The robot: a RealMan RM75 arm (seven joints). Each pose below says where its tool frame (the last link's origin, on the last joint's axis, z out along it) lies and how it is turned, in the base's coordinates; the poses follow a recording.
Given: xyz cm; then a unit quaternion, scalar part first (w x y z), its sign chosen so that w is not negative.
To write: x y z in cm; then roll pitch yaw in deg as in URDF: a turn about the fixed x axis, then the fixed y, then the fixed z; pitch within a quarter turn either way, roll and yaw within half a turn. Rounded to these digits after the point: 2 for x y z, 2 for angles.
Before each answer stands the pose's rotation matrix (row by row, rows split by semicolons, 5 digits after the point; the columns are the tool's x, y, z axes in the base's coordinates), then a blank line. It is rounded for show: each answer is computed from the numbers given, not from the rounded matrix.
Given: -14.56 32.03 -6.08 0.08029 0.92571 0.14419 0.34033
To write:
0.72677 0.21231 0.65325; 0.32161 -0.94553 -0.05051; 0.60694 0.24679 -0.75546

-14.56 32.03 -6.08 161.91 -37.37 23.87
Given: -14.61 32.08 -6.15 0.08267 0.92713 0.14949 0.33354
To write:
0.73281 0.22205 0.64319; 0.33234 -0.94164 -0.05357; 0.59375 0.25301 -0.76383

-14.61 32.08 -6.15 161.67 -36.42 24.40
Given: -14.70 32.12 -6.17 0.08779 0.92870 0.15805 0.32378
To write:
0.74037 0.23671 0.62914; 0.35041 -0.93463 -0.06071; 0.57364 0.26541 -0.77492

-14.70 32.12 -6.17 161.09 -35.00 25.33
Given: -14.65 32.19 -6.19 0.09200 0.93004 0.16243 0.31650
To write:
0.74689 0.24390 0.61861; 0.36037 -0.93030 -0.06831; 0.55883 0.27395 -0.78273

-14.65 32.19 -6.19 160.71 -33.98 25.76
